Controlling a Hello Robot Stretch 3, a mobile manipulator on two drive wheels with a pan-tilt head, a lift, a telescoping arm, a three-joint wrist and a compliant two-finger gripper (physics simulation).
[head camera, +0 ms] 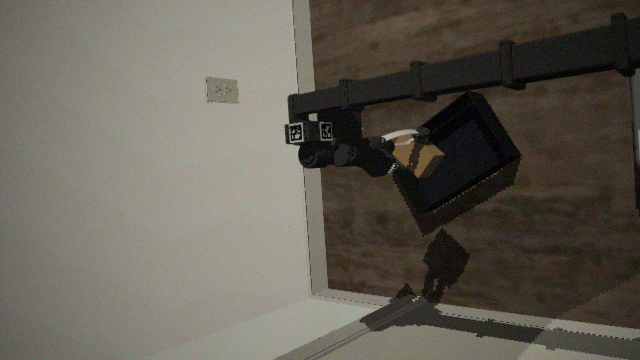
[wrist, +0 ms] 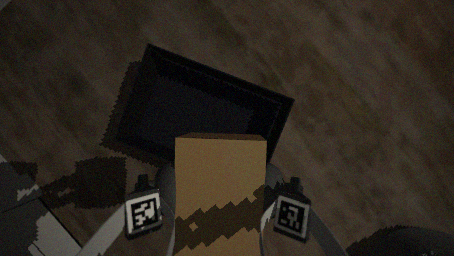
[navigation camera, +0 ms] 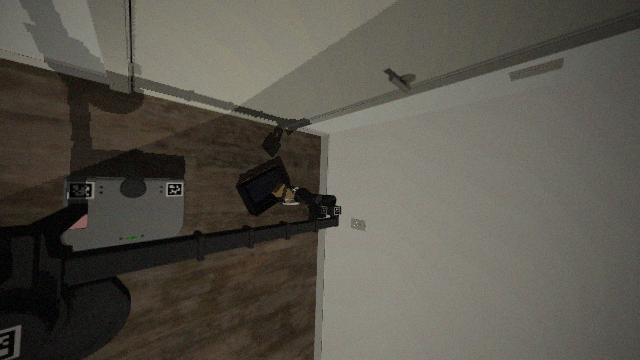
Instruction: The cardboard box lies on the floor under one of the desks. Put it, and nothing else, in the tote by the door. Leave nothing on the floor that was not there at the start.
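Seen in the pictures: gripper, between the fingertips: (head camera: 415,151) (navigation camera: 283,194); robot's base, origin of its link: (navigation camera: 133,187).
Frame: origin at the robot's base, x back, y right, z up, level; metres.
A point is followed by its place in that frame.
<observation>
The cardboard box (head camera: 431,161) @(y 0.510, x -0.002, z 0.384 m) (navigation camera: 281,192) @(y 0.527, x 0.009, z 0.391 m) (wrist: 220,157) is light brown with a darker band of shadow across it. My gripper (head camera: 409,149) @(y 0.561, x 0.022, z 0.359 m) (navigation camera: 288,196) @(y 0.561, x 0.022, z 0.359 m) (wrist: 219,180) @(y 0.561, x 0.022, z 0.359 m) is shut on it, with one finger on each side. The black open tote (head camera: 465,150) @(y 0.600, x 0.021, z 0.003 m) (navigation camera: 259,188) @(y 0.601, x 0.009, z 0.003 m) (wrist: 190,107) stands on the floor below. In the head view the box overlaps the tote's side nearest the wall, and in the wrist view its far end overlaps the tote's near edge. The box is held up above the tote; the exact height is hard to tell. Part of the tote is hidden behind the box.
The extended arm (head camera: 465,65) @(y 0.283, x 0.112, z 0.716 m) (navigation camera: 150,255) @(y 0.026, x 0.102, z 0.721 m) passes beside the tote, its end close to the wall (head camera: 150,200) @(y 1.152, x -0.050, z 0.651 m) (navigation camera: 475,225) @(y 1.151, x 0.130, z 1.047 m) with an outlet (head camera: 222,90) @(y 1.146, x 0.245, z 0.400 m) (navigation camera: 358,224) @(y 1.145, x 0.243, z 0.403 m). The door, with its handle (navigation camera: 400,80) @(y 0.677, x -0.415, z 0.906 m), is near the tote. My grey base (navigation camera: 125,215) @(y -0.020, x 0.100, z 0.160 m) stands on the wooden floor (navigation camera: 240,300) @(y 0.500, x 0.703, z 0.000 m).
</observation>
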